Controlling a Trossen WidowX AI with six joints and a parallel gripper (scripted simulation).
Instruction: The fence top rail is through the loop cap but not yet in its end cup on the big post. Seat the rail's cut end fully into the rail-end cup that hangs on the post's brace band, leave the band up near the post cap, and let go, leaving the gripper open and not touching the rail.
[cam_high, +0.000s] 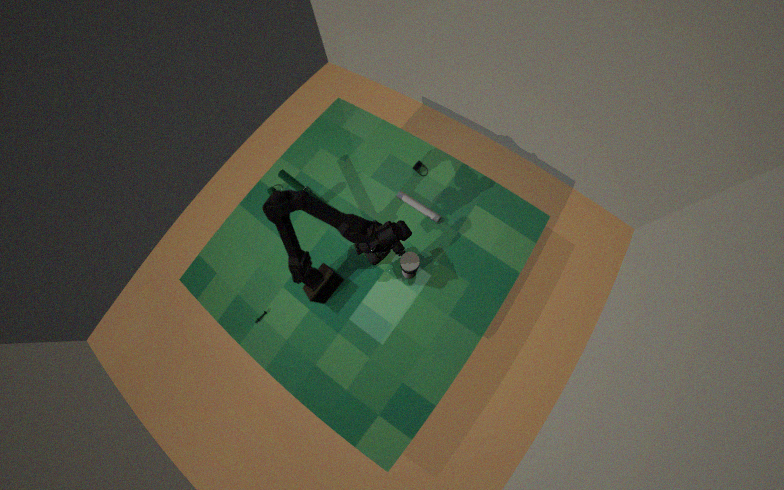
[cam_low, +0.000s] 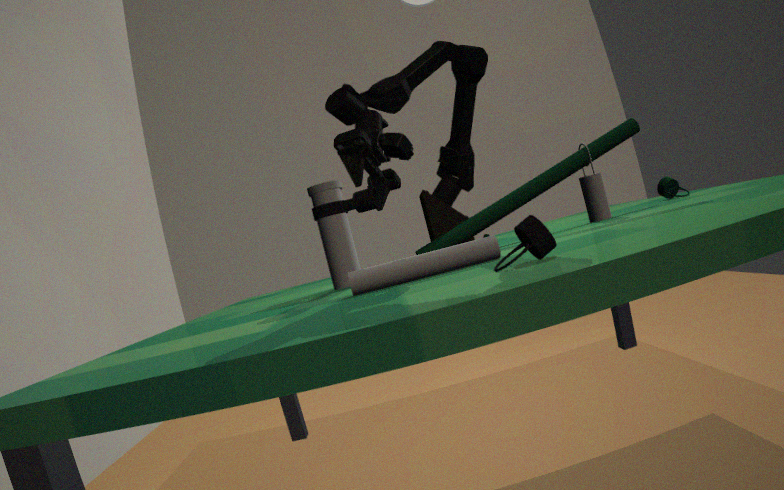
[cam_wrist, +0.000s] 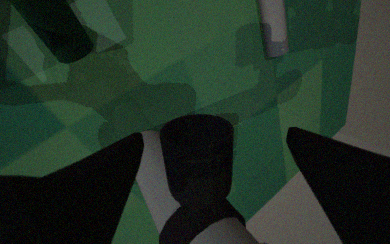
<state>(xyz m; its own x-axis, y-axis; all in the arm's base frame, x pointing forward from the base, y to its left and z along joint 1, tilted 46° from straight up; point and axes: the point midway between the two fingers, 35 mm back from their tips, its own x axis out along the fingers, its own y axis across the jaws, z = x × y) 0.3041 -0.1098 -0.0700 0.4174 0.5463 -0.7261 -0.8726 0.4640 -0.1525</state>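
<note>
My gripper tip is now 2 cm past the rail-end cup and 2 cm to the left of it. From my gripper tip the other things lie so: grey pipe 21 cm ahead, 8 cm to the left, 13 cm below; small grey post 9 cm behind, 45 cm to the left, 5 cm below; black loop cap 37 cm ahead, 19 cm to the left, 14 cm below.
</note>
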